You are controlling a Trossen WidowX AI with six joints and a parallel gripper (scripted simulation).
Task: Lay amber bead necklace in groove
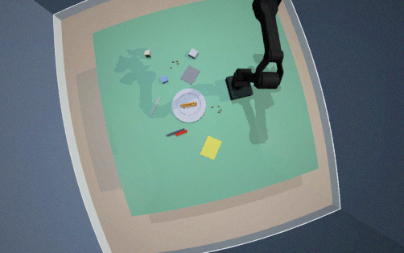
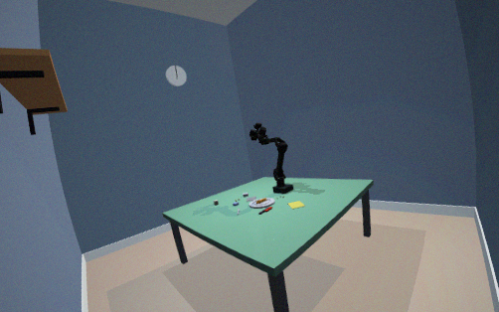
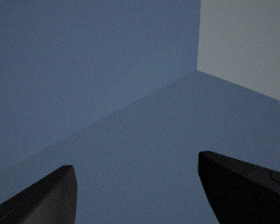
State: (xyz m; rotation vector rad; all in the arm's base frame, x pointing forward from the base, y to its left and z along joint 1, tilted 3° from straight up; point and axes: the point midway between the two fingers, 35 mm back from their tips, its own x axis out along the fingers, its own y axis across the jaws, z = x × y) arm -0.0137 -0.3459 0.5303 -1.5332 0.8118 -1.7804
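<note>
The round grey bead board is 60 cm below my gripper tip, 46 cm to the left of it and 32 cm ahead of it. Also, from my gripper tip: blue block (60 cm below, 47 cm ahead, 30 cm to the left); beige cube (59 cm below, 57 cm ahead, 13 cm to the left); grey plate (61 cm below, 31 cm ahead, 28 cm to the left).
</note>
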